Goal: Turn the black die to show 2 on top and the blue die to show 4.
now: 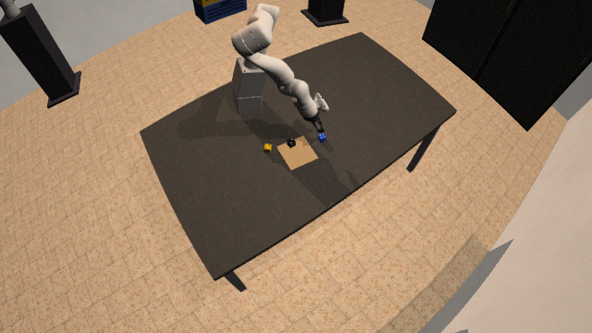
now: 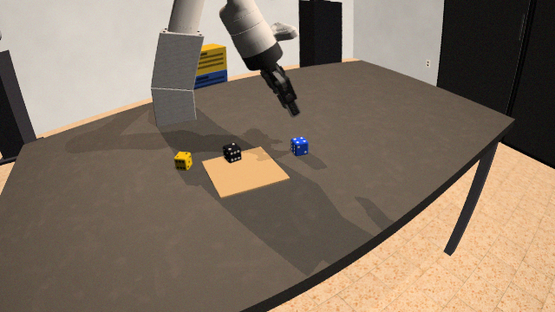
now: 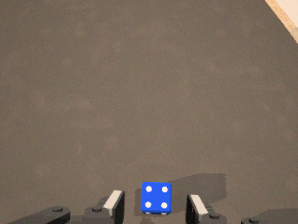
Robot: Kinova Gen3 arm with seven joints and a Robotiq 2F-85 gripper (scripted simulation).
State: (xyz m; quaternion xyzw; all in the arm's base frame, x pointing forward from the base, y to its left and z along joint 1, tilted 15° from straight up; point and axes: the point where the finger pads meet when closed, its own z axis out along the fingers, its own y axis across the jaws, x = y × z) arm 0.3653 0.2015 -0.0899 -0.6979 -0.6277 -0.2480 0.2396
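Right now the blue die is 100 mm below my hand and 20 mm to the left of it. The rest, counted from my hand: yellow die (230 mm to the right, 100 mm below, 50 mm behind); tan mat (110 mm to the right, 110 mm below, 20 mm ahead); black die (120 mm to the right, 100 mm below, 30 mm behind).
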